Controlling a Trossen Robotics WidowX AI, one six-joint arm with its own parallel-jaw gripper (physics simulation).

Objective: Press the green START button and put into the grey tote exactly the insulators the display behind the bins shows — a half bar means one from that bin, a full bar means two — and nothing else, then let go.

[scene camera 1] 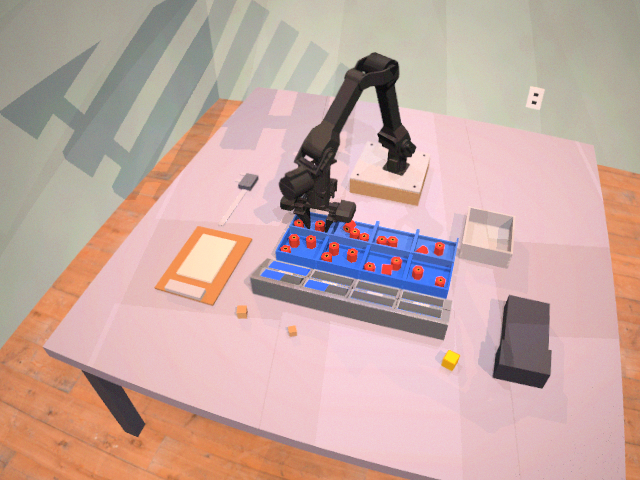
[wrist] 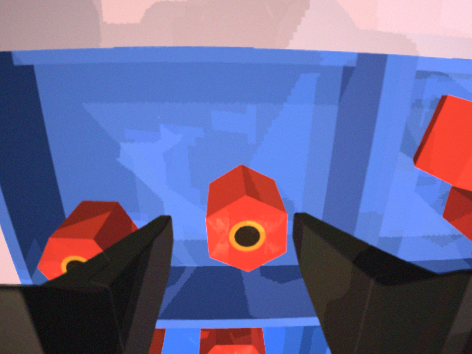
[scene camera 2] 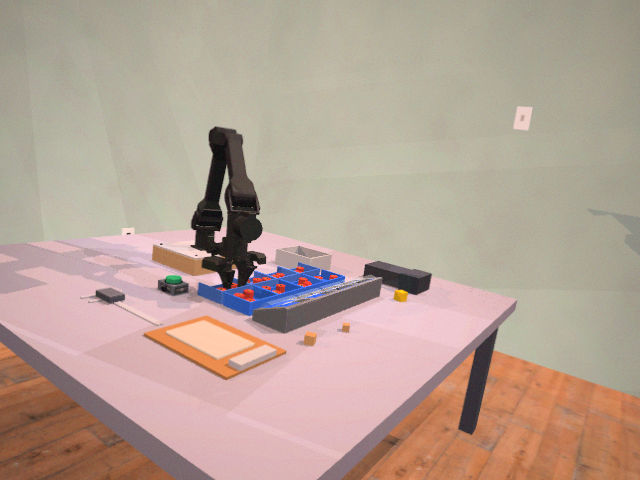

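My gripper [scene camera 1: 317, 228] [scene camera 2: 234, 286] [wrist: 233, 225] is part open, pointing down into the back-left bin. Its fingers stand on either side of a red insulator [scene camera 1: 320, 225] [wrist: 246, 212], with gaps on both sides; another insulator [scene camera 1: 298, 223] [wrist: 85, 237] lies left, partly behind the left finger in the wrist view. The blue bins [scene camera 1: 403, 282] [scene camera 2: 240, 304] [wrist: 200, 56] hold more insulators. The display [scene camera 1: 346, 311] [scene camera 2: 325, 313] shows a full upper bar and half lower bar at far left, and a half lower bar second. The grey tote [scene camera 1: 485, 256] looks empty. The green button [scene camera 2: 173, 279] stands behind the bins.
The arm's base block [scene camera 1: 385, 192] stands behind the bins. A black stepped block [scene camera 1: 524, 335] and yellow cube [scene camera 1: 450, 360] are at right. Two small orange cubes [scene camera 1: 241, 312] [scene camera 1: 292, 330] lie before the display. An orange board [scene camera 1: 170, 281] and a grey device [scene camera 1: 248, 181] are at left.
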